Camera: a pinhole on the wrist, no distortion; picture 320 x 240 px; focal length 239.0 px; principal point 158.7 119.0 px. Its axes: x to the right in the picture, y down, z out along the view. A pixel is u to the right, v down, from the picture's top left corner.
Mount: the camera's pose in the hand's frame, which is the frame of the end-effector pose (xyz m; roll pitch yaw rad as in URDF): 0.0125 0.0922 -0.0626 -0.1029 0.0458 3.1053
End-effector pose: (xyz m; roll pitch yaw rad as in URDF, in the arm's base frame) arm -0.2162 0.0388 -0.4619 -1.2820 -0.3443 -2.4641
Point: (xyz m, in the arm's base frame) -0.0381 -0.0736 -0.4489
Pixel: 209 158
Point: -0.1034 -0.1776 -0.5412
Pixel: 144 35
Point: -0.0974 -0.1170 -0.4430
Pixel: 147 142
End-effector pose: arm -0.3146 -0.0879 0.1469 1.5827 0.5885 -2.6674
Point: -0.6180 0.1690 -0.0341
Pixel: 26 175
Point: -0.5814 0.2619 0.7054
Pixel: outside the picture
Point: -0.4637 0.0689 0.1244
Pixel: 101 158
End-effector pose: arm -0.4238 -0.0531 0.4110 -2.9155 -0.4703 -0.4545
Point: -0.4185 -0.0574 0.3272
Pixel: 217 217
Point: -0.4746 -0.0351 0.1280
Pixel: 300 129
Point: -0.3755 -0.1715 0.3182
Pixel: 104 64
